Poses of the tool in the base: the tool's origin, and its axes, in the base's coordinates. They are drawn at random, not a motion.
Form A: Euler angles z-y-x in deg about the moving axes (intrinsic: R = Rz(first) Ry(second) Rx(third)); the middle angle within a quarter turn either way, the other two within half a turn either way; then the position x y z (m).
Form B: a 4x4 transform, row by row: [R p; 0 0 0 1], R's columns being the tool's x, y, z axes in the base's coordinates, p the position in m. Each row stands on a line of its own. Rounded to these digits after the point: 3 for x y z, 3 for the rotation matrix.
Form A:
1: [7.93 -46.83 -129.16 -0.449 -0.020 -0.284]
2: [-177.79 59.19 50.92 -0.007 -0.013 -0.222]
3: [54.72 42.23 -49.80 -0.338 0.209 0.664]
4: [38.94 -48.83 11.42 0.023 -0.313 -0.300]
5: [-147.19 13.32 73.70 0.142 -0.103 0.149]
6: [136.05 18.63 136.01 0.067 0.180 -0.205]
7: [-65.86 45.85 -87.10 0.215 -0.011 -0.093]
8: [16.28 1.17 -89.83 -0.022 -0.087 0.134]
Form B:
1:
0.678 0.647 0.349 -0.449
0.094 -0.547 0.832 -0.020
0.729 -0.530 -0.432 -0.284
0 0 0 1

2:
-0.512 -0.642 -0.571 -0.007
-0.020 -0.656 0.755 -0.013
-0.859 0.398 0.323 -0.222
0 0 0 1

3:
0.428 -0.823 -0.373 -0.338
0.604 -0.046 0.795 0.209
-0.672 -0.566 0.478 0.664
0 0 0 1

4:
0.512 -0.732 -0.449 0.023
0.414 0.669 -0.618 -0.313
0.753 0.130 0.645 -0.300
0 0 0 1

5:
-0.818 -0.034 -0.574 0.142
-0.527 -0.356 0.772 -0.103
-0.230 0.934 0.273 0.149
0 0 0 1

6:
-0.682 0.340 0.647 0.067
0.658 0.672 0.341 0.180
-0.319 0.658 -0.682 -0.205
0 0 0 1

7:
0.285 -0.247 0.926 0.215
-0.636 0.675 0.375 -0.011
-0.718 -0.696 0.035 -0.093
0 0 0 1

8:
0.960 -0.020 -0.280 -0.022
0.280 -0.003 0.960 -0.087
-0.020 -1.000 0.003 0.134
0 0 0 1

